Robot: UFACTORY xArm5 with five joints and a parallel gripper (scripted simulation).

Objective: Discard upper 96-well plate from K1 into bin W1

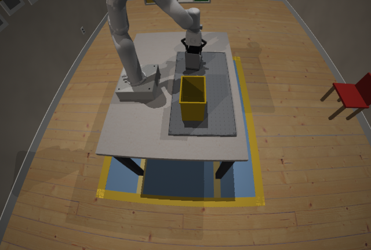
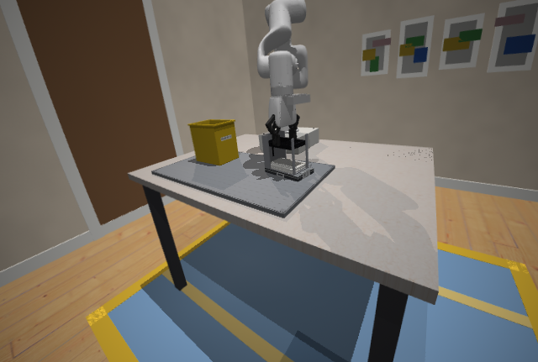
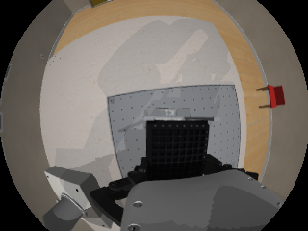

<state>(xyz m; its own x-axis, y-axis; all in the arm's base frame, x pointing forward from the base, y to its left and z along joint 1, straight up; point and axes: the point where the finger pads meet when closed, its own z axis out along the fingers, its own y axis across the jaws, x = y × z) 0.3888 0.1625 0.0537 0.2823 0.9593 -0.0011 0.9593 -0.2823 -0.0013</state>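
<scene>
My hand is 10 cm above the white well plate. The rest, counted from my hand: yellow plastics bin W1 (5 cm behind, 39 cm to the right, 3 cm below); then dark 96-well plate (1 cm below).
</scene>
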